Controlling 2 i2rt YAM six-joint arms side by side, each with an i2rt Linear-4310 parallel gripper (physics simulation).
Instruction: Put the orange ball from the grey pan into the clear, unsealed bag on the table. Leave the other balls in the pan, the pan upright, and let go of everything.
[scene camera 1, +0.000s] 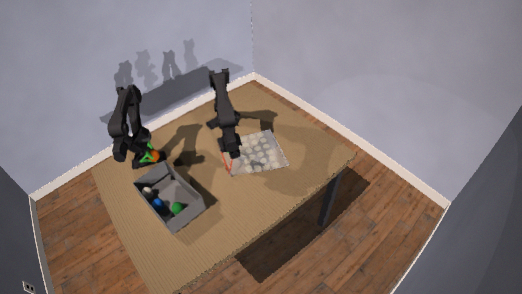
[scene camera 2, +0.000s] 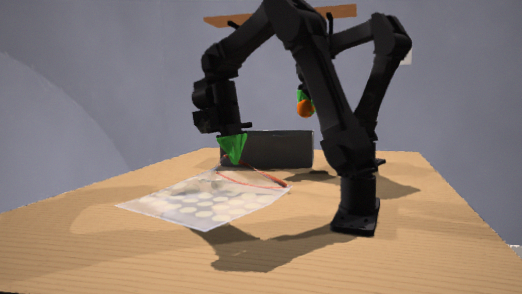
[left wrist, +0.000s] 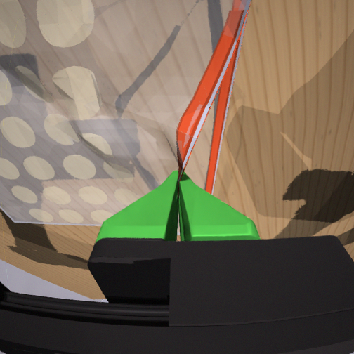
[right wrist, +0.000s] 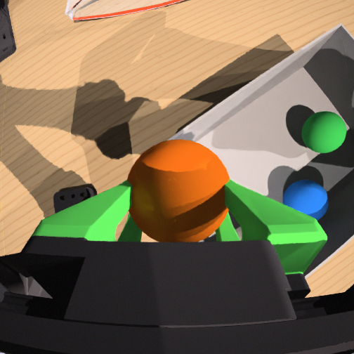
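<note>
The orange ball (scene camera 1: 154, 155) (scene camera 2: 305, 108) (right wrist: 178, 185) is held in the air between the fingers of my right gripper (right wrist: 178, 178), near the pan's rear corner in scene camera 1. The clear bag (scene camera 1: 277, 156) (scene camera 2: 205, 202) (left wrist: 150, 95) lies on the table with its red-edged mouth toward the pan. My left gripper (scene camera 2: 236, 161) (left wrist: 177, 178) is shut with its fingertips pinching the upper red edge, which is lifted off the lower edge, so the mouth gapes. The grey pan (scene camera 1: 188, 220) (scene camera 2: 280, 149) (right wrist: 240, 150) stands upright. Scene camera 1 hides the left fingertips.
A white ball (scene camera 1: 147, 192), a blue ball (scene camera 1: 158, 203) (right wrist: 305, 199) and a green ball (scene camera 1: 177, 207) (right wrist: 324, 132) lie in the pan. The left arm's base (scene camera 2: 355, 220) stands on the table near the bag. A wooden shelf (scene camera 2: 345, 11) is on the wall.
</note>
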